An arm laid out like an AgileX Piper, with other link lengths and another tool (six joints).
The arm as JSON. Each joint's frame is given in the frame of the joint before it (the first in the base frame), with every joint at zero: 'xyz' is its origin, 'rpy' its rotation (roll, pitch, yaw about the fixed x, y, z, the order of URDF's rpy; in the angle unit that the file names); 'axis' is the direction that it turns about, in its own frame. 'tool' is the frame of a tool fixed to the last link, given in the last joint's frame.
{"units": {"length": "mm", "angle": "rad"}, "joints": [
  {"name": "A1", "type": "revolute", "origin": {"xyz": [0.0, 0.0, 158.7], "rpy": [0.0, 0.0, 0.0]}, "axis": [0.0, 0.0, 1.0]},
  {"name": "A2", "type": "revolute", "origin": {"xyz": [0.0, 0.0, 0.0], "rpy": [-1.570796, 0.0, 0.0]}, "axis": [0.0, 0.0, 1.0]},
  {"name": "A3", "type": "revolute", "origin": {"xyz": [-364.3, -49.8, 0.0], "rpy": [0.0, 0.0, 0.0]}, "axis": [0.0, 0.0, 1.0]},
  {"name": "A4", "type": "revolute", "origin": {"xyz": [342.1, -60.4, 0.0], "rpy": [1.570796, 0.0, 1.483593]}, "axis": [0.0, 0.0, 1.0]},
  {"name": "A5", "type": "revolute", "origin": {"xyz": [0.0, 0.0, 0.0], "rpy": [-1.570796, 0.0, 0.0]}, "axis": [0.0, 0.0, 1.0]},
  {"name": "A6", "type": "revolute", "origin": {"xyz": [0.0, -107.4, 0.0], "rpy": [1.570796, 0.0, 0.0]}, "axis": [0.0, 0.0, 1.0]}
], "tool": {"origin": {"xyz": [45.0, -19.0, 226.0], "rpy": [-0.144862, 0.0, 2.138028]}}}
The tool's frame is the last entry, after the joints.
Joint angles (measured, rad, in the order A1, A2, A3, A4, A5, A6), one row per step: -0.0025 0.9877 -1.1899 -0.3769 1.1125 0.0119; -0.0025 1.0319 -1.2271 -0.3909 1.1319 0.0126; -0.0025 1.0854 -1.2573 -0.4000 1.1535 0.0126; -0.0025 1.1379 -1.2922 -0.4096 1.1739 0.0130; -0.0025 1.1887 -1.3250 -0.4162 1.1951 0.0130; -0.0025 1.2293 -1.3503 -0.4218 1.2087 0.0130; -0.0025 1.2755 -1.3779 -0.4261 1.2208 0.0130; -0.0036 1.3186 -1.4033 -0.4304 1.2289 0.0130; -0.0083 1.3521 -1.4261 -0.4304 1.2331 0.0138; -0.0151 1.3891 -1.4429 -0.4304 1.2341 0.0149; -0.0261 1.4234 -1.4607 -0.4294 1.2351 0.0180; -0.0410 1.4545 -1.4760 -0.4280 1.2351 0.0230; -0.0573 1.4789 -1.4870 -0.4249 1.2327 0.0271; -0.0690 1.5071 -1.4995 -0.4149 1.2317 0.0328
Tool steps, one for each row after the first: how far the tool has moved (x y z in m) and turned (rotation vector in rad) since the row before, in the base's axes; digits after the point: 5 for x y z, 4 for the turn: 0.00796 -0.00480 0.00145 -0.0109 0.0248 -0.0114; 0.00869 -0.00347 -0.00683 -0.0064 0.0432 -0.0105; 0.00943 -0.00352 -0.00439 -0.0070 0.0362 -0.0104; 0.00863 -0.00265 -0.00582 -0.0044 0.0374 -0.0098; 0.00771 -0.00208 -0.00493 -0.0042 0.0277 -0.0066; 0.00962 -0.00165 -0.00648 -0.0032 0.0296 -0.0057; 0.00965 -0.00197 -0.00625 -0.0035 0.0251 -0.0052; 0.00817 -0.00209 -0.00412 0.0008 0.0142 -0.0071; 0.00820 -0.00297 -0.00832 0.0008 0.0207 -0.0081; 0.00710 -0.00453 -0.00731 0.0027 0.0161 -0.0138; 0.00555 -0.00617 -0.00735 0.0040 0.0137 -0.0188; 0.00400 -0.00640 -0.00650 0.0052 0.0094 -0.0184; 0.00526 -0.00249 -0.00899 0.0130 0.0118 -0.0151
